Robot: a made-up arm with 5 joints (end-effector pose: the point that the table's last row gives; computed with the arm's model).
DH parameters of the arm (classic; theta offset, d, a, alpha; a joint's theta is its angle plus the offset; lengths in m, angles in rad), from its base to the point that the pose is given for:
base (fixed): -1.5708 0.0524 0 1.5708
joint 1: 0 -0.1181 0.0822 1.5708
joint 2: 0 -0.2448 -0.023 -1.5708
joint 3: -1.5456 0 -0.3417 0
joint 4: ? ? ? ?
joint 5: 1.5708 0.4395 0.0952 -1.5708
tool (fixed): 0 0.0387 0 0
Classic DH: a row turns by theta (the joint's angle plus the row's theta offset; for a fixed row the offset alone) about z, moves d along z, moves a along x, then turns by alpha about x.
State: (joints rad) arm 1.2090 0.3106 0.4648 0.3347 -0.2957
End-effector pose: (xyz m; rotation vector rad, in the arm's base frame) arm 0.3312 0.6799 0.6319 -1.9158 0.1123 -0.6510
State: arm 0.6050 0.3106 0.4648 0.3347 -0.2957
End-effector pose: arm 0.3312 0.2305 0.9155 -1.3330 0.2759 -0.5395
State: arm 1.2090 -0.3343 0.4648 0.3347 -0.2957
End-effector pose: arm 0.4201 0.7409 0.4709 -2.0318 0.2673 0.0925
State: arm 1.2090 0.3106 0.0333 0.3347 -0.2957
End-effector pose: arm 0.2596 0.4848 0.7964 -1.4987 0.0895 -0.5414
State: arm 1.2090 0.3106 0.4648 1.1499 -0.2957
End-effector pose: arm 0.4282 0.9231 0.4008 -2.7078 0.1547 -0.8433
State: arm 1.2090 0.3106 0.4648 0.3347 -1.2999
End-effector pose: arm 0.2736 0.6032 0.6561 -1.4199 0.7344 -1.5516
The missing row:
joint 4: -0.0252 -0.1675 0.0385 -1.5708
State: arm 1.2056 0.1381 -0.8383 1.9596 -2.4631
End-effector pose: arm 0.1614 0.5424 0.9291 -0.6951 1.0775 -2.5702
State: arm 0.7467 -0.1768 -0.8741 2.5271 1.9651
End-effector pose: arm 0.2405 0.4494 0.8706 -1.2773 -0.9153 2.3218
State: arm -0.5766 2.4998 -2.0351 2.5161 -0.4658
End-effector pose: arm -0.5157 0.1215 0.4433 0.5708 1.5086 -2.2235
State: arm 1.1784 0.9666 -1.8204 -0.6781 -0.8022
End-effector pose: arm 0.3404 -0.1227 0.2684 0.9625 -0.2971 0.6926
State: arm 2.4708 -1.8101 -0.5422 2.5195 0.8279
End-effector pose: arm -0.0088 0.4982 -0.7302 0.3842 -0.8825 -2.4177
